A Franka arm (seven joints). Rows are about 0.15 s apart.
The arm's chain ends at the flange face. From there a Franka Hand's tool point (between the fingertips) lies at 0.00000 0.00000 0.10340 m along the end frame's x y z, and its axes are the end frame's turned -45 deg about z.
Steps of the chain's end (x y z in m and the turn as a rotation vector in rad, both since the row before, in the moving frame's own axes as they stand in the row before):
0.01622, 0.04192, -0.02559, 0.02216, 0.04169, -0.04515
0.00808, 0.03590, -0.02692, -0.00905, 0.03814, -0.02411
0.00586, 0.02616, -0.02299, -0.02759, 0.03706, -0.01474
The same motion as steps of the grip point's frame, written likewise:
-0.01348, 0.04243, -0.02571, -0.01381, 0.04515, -0.04515
-0.01750, 0.03452, -0.02700, -0.03337, 0.02057, -0.02411
-0.01363, 0.02736, -0.02310, -0.04571, 0.00670, -0.01474

